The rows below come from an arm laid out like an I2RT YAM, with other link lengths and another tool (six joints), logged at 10 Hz.
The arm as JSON. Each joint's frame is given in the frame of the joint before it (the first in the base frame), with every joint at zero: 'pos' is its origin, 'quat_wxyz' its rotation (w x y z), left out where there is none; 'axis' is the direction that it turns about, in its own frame. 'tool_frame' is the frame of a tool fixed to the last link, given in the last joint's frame.
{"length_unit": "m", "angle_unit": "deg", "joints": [
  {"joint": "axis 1", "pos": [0.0, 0.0, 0.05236], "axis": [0.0, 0.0, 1.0]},
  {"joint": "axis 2", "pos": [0.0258, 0.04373, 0.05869], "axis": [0.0, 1.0, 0.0]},
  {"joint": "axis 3", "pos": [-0.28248, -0.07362, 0.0], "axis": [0.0, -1.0, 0.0]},
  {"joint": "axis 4", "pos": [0.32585, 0.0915, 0.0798], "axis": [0.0, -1.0, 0.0]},
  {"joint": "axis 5", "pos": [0.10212, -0.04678, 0.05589], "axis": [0.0, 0.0, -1.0]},
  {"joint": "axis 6", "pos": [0.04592, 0.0, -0.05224], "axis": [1.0, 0.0, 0.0]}
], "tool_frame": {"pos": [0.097, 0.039, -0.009], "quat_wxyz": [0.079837, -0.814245, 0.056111, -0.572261]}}
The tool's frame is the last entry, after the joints.
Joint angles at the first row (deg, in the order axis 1, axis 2, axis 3, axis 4, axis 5, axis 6):
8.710 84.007 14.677 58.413 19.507 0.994
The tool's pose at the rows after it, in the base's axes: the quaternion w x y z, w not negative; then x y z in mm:
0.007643 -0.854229 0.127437 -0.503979 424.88 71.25 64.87
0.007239 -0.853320 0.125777 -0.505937 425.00 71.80 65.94
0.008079 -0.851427 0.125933 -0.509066 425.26 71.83 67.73
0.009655 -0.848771 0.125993 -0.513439 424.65 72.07 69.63
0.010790 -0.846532 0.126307 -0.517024 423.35 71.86 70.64
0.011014 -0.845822 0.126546 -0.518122 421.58 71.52 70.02
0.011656 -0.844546 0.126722 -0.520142 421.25 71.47 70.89
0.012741 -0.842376 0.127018 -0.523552 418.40 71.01 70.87
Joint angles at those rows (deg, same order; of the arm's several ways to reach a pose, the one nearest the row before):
8.994 84.008 14.677 58.829 19.507 0.601
9.060 84.007 14.676 59.113 19.486 0.383
9.059 84.005 14.655 59.570 19.485 0.360
9.103 84.007 14.437 60.401 19.485 0.361
9.103 84.007 14.086 61.255 19.485 0.361
9.103 84.010 13.694 61.802 19.507 0.361
9.104 84.009 13.584 62.196 19.508 0.361
9.103 84.008 12.928 63.332 19.507 0.361

